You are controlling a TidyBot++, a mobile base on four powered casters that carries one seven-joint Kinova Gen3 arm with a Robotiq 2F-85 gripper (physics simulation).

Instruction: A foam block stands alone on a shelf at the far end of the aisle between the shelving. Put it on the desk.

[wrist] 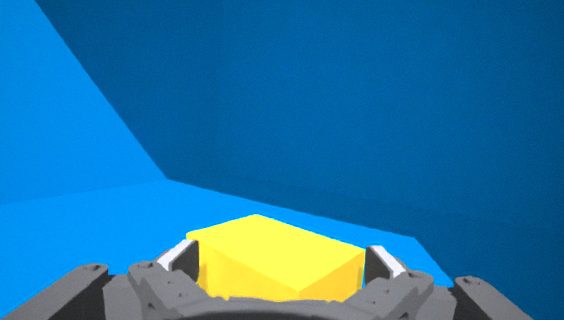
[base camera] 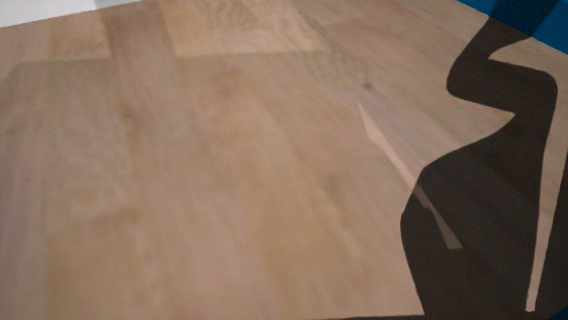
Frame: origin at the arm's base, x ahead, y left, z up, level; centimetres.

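Seen in the pictures: gripper, fingertip midpoint: (wrist: pixel 281 261).
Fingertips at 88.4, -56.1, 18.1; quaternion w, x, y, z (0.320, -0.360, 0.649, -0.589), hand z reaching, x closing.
Offsets run from my fingertips to a thing's top centre, as dx, dy, dz. "spot": to the spot under its first point. Level surfaces: height alone.
In the wrist view a yellow foam block {+2.4, -0.8, +0.1} (wrist: pixel 273 257) stands on a bright blue shelf board {dz -4.4} (wrist: pixel 117 222). My gripper (wrist: pixel 281 261) is open, with one finger on each side of the block. The fingers stand apart from its side faces and the block sits deep between them. The block and the gripper do not show in the base camera view.
Dark blue shelf walls (wrist: pixel 308 103) close in behind and to the right of the block. The base camera shows a wooden floor {dz -57.8} (base camera: pixel 199 176), the arm's dark shadow (base camera: pixel 484 198) on the right and a blue shelf corner {spot: -16.5, +6.7, -55.0} (base camera: pixel 546 26) at the top right.
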